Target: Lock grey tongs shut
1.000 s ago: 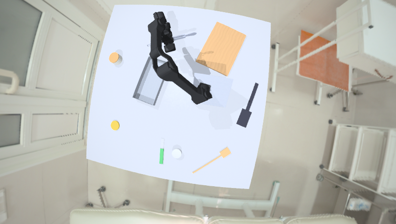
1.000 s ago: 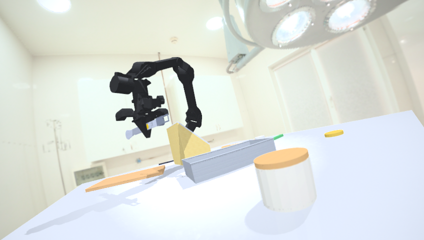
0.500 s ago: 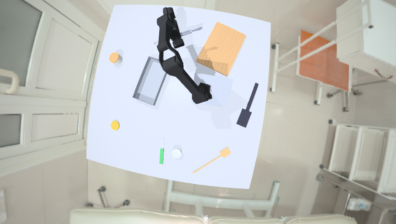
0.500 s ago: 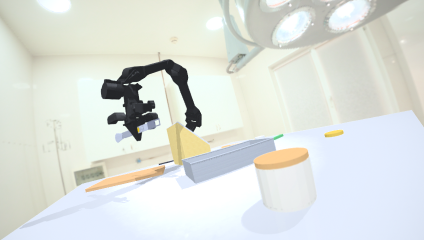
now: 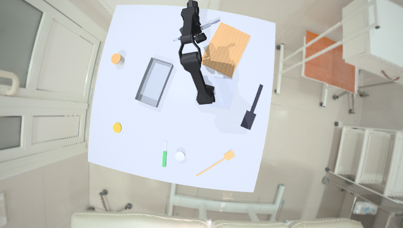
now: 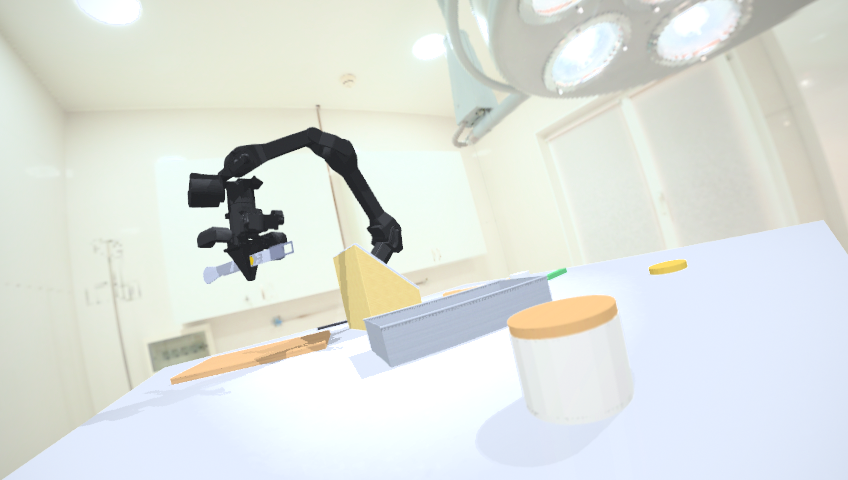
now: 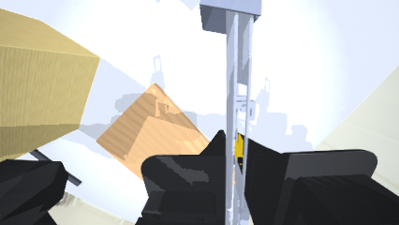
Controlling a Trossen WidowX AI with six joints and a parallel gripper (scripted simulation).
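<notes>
The wooden board is 210 mm behind my gripper tip, 170 mm below it and 30 mm to the right of it. From my gripper tip the other things lie so: black spatula: 490 mm behind, 330 mm to the left, 180 mm below; white round thing: 760 mm to the left, 160 mm below, 90 mm behind; grey roasting tin: 330 mm to the left, 200 mm ahead, 150 mm below.
</notes>
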